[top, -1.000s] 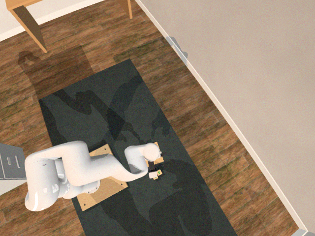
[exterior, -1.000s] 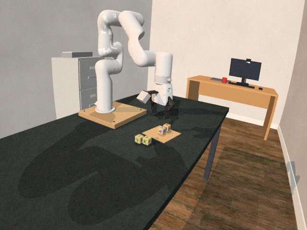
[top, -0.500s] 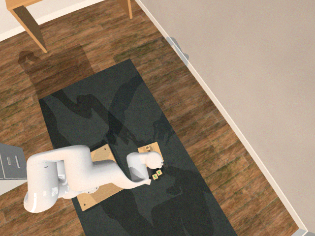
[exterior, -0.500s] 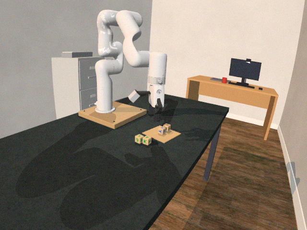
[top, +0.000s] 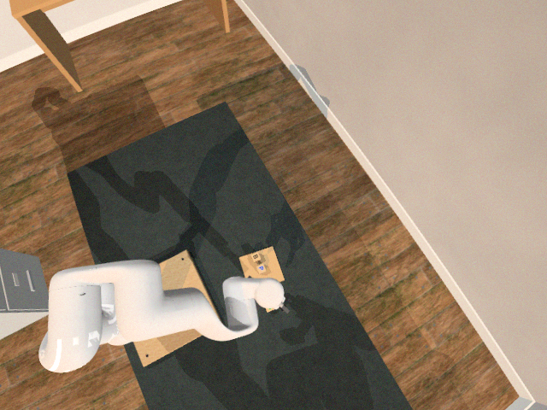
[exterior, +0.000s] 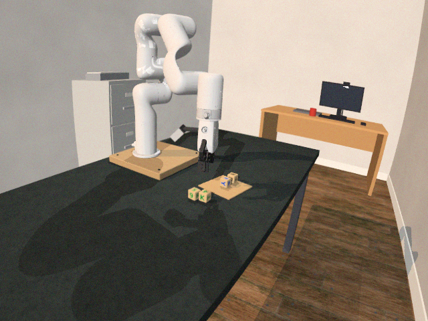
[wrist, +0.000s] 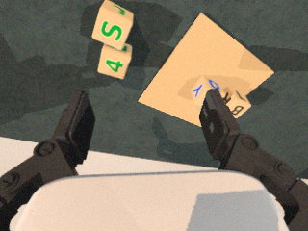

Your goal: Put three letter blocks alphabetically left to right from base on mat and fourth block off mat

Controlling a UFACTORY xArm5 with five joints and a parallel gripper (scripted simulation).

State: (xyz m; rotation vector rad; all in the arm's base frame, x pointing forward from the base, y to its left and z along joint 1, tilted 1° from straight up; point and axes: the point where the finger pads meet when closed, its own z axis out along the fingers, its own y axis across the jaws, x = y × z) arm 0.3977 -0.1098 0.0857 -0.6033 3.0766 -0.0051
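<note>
Now: the green-lettered block 9 cm below my hand, 4 cm to the right of it and 1 cm behind it. From my hand the other things lie so: tan mat (11 cm below, 10 cm to the left, 2 cm ahead).
</note>
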